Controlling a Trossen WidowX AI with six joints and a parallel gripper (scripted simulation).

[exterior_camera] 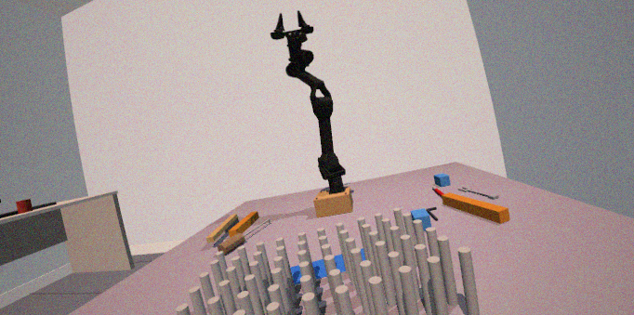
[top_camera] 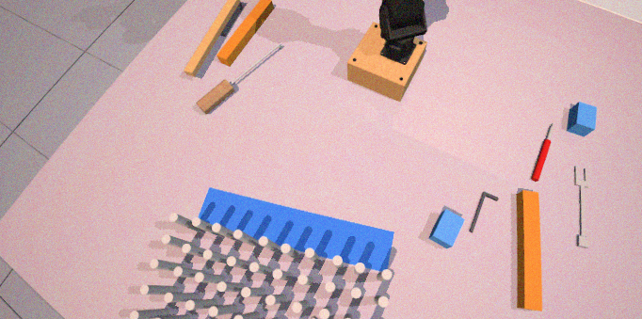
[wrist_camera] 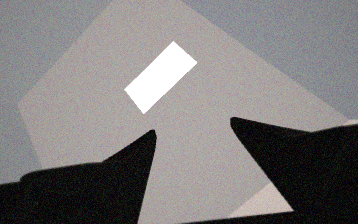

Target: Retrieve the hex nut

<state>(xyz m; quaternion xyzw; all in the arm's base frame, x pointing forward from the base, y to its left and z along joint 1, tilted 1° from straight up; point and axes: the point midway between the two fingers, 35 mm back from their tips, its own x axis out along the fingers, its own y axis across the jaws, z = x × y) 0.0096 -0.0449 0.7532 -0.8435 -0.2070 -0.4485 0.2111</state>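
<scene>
Now: the tool with brown wooden handle 170 mm ahead of my gripper tip, 280 mm to the right of it and 840 mm below it. Round my gripper tip: blue taped strip: 450 mm ahead, 20 mm to the left, 850 mm below; red screwdriver: 20 mm ahead, 420 mm to the left, 840 mm below; black hex key: 220 mm ahead, 340 mm to the left, 850 mm below.
</scene>
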